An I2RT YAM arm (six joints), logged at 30 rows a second.
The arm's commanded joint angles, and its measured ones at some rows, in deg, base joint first. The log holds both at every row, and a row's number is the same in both.
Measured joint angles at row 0:
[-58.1 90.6 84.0 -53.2 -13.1 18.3]
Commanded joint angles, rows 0 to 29:
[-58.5 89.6 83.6 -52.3 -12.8 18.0]
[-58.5 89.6 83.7 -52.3 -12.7 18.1]
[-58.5 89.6 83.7 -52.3 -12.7 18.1]
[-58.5 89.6 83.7 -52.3 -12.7 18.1]
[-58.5 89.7 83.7 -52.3 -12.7 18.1]
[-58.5 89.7 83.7 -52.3 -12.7 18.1]
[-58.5 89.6 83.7 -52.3 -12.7 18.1]
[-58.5 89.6 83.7 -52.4 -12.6 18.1]
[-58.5 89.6 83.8 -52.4 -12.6 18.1]
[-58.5 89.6 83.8 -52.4 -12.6 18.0]
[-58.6 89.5 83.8 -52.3 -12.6 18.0]
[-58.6 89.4 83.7 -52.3 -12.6 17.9]
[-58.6 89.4 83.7 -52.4 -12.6 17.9]
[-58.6 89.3 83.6 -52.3 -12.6 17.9]
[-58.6 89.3 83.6 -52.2 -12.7 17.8]
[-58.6 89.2 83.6 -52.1 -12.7 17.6]
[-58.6 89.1 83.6 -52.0 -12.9 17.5]
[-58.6 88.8 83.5 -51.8 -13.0 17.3]
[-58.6 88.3 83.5 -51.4 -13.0 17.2]
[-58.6 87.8 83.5 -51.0 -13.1 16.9]
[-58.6 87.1 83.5 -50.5 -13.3 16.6]
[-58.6 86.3 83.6 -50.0 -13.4 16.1]
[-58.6 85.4 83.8 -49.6 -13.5 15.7]
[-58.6 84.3 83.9 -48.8 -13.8 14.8]
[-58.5 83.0 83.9 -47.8 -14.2 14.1]
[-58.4 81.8 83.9 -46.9 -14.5 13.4]
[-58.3 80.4 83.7 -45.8 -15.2 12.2]
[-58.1 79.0 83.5 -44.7 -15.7 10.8]
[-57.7 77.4 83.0 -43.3 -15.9 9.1]
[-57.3 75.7 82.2 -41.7 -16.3 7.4]
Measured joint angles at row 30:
[-58.2 79.6 83.8 -47.3 -14.9 12.6]
